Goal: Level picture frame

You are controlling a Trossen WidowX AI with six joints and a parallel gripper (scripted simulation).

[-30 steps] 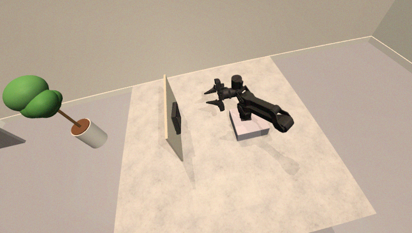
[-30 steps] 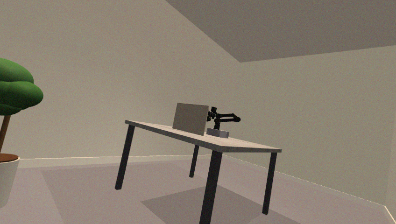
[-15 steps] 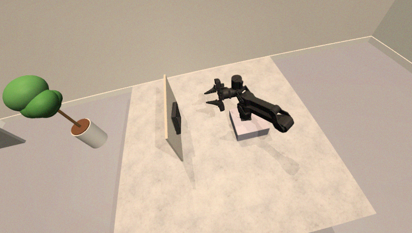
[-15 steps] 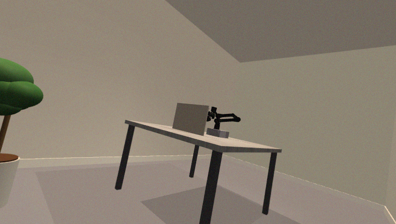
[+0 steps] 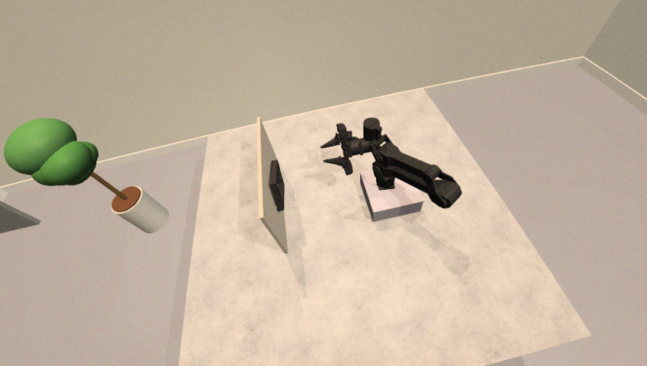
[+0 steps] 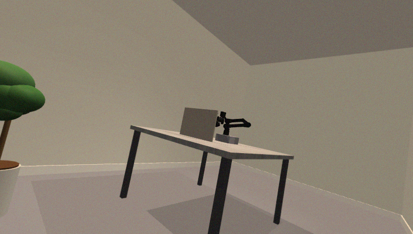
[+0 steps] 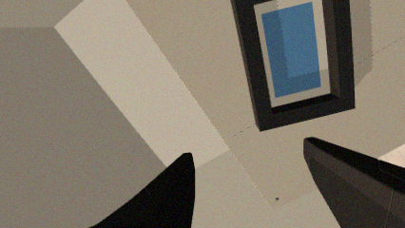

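My gripper tip is now 20 cm short of the picture frame, 5 cm to the right of it and 9 cm above it. From my gripper tip the other things lie so: wall panel: 21 cm ahead, 4 cm to the left, 10 cm below.
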